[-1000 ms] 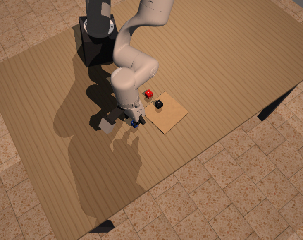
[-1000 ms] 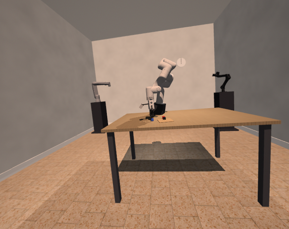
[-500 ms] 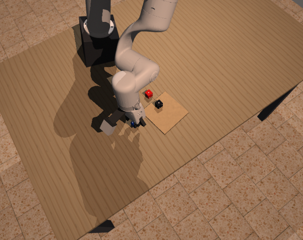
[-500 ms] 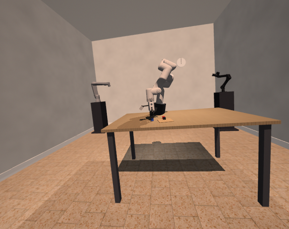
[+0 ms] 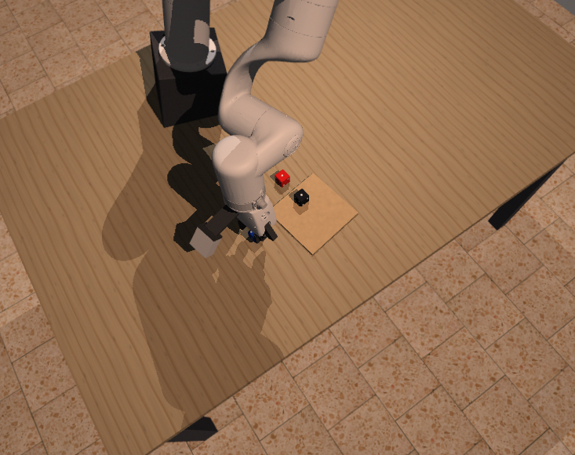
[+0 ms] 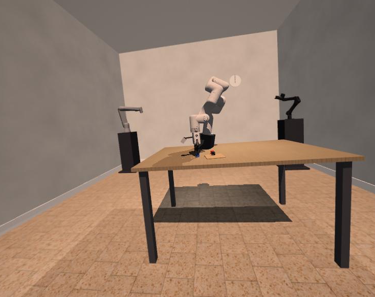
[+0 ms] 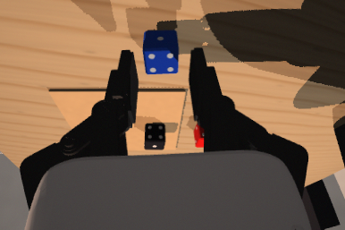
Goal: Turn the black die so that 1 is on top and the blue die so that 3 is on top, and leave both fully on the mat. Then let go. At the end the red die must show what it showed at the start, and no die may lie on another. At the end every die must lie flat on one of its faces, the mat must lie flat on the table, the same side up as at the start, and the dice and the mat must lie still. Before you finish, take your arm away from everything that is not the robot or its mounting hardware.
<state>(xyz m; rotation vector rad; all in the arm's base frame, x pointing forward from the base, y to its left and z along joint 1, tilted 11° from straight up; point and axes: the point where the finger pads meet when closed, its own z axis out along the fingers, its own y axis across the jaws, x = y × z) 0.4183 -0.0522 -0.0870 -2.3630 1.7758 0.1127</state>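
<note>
Now: the blue die 40 mm below my hand. The rest, counted from my hand: tan mat (140 mm to the left, 50 mm below, 10 mm ahead); then red die (120 mm to the left, 90 mm behind, 40 mm below); then black die (130 mm to the left, 30 mm below, 20 mm behind).
</note>
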